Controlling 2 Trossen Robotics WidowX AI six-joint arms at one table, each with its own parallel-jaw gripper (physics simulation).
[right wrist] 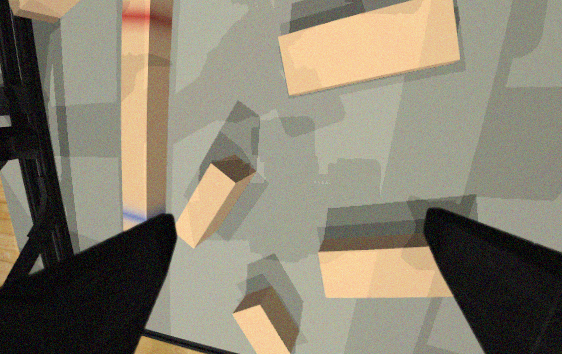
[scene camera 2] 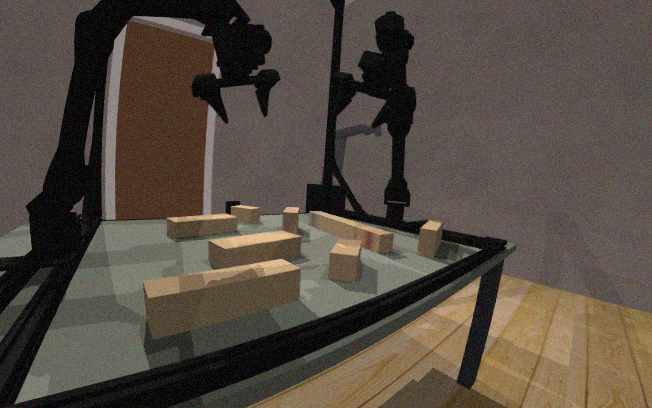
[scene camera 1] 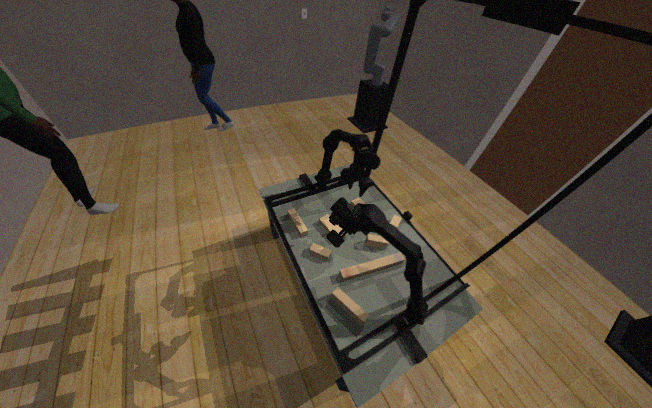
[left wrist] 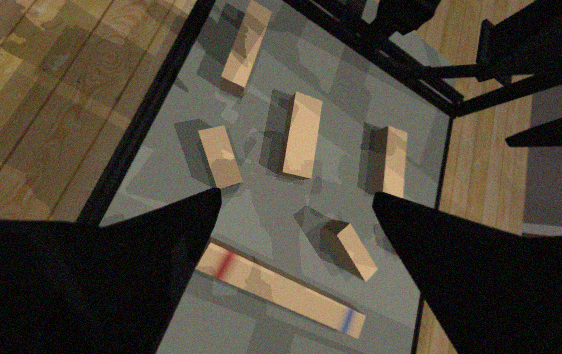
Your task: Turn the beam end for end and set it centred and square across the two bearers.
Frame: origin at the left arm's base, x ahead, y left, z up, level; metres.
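Seen in the pictures: left gripper, fingertip midpoint: [scene camera 2: 352, 120] [left wrist: 297, 197]; right gripper, fingertip midpoint: [right wrist: 300, 223] [scene camera 2: 247, 119] [scene camera 1: 355, 192] [left wrist: 490, 107]; left arm's base, origin of the base link: [right wrist: 27, 140] [scene camera 2: 394, 221] [scene camera 1: 412, 316]; right arm's base, origin of the base link: [scene camera 2: 56, 249] [scene camera 1: 321, 185] [left wrist: 370, 39].
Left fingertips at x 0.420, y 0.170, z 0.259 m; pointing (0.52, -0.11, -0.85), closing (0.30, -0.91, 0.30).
Offsets run from my left fingertips to a thing's top centre.
The long wooden beam {dx -0.139, dy -0.146, dz -0.234 m} [scene camera 1: 372, 266] [scene camera 2: 350, 231] [left wrist: 287, 294] [right wrist: 135, 100] lies flat on the table. Its red band is near the left end in scene camera 1, its blue band near the other end. Several plain wooden blocks lie apart from it; I cannot tell which two are the bearers. Among them are a long block {dx +0.158, dy -0.071, dz -0.240 m} [scene camera 1: 330, 224] [scene camera 2: 255, 250] [left wrist: 302, 135] [right wrist: 370, 50] and another long block {dx +0.200, dy -0.319, dz -0.240 m} [scene camera 1: 357, 201] [scene camera 2: 201, 226] [left wrist: 395, 160] [right wrist: 385, 272]. My left gripper [scene camera 2: 356, 120] [left wrist: 297, 197] is open and empty above the table. My right gripper [scene camera 2: 246, 119] [right wrist: 300, 223] is open and empty above the blocks.
A large block {dx +0.274, dy +0.095, dz -0.234 m} [scene camera 1: 297, 222] [scene camera 2: 222, 297] [left wrist: 247, 47] lies by one long edge. Another block {dx -0.251, dy +0.067, dz -0.215 m} [scene camera 1: 350, 306] [scene camera 2: 430, 239] lies near the left arm's base. Shorter blocks {dx +0.049, dy +0.060, dz -0.234 m} [scene camera 1: 320, 251] {dx -0.030, dy -0.249, dz -0.215 m} [scene camera 1: 376, 241] {dx +0.032, dy -0.434, dz -0.231 m} [scene camera 1: 395, 221] lie between. A black rail [scene camera 2: 320, 345] borders the table.
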